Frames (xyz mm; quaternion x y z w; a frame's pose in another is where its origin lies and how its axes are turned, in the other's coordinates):
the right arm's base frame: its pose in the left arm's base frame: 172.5 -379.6 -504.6 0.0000 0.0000 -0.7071 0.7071
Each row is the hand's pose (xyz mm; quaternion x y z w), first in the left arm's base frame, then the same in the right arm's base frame.
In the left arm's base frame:
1: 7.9 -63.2 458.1 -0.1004 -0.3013 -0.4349 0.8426
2: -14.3 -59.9 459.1 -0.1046 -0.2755 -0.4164 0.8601
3: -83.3 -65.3 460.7 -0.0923 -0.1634 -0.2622 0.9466
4: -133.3 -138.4 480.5 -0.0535 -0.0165 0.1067 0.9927
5: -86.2 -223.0 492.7 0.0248 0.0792 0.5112 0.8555
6: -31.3 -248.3 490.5 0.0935 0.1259 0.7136 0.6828
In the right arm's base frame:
1: -316.4 -164.6 962.7 0.1421 -0.2840 0.2883 0.9033
2: -319.7 -186.8 963.7 0.1208 -0.2688 0.3137 0.9026
3: -314.3 -255.8 965.3 0.0503 -0.1808 0.4839 0.8547
4: -241.2 -305.8 985.1 -0.0262 -0.0495 0.7774 0.6265
5: -156.6 -258.7 997.3 -0.0385 0.0735 0.9664 0.2434
6: -131.3 -203.8 995.1 0.0229 -0.1551 -0.9874 0.0218

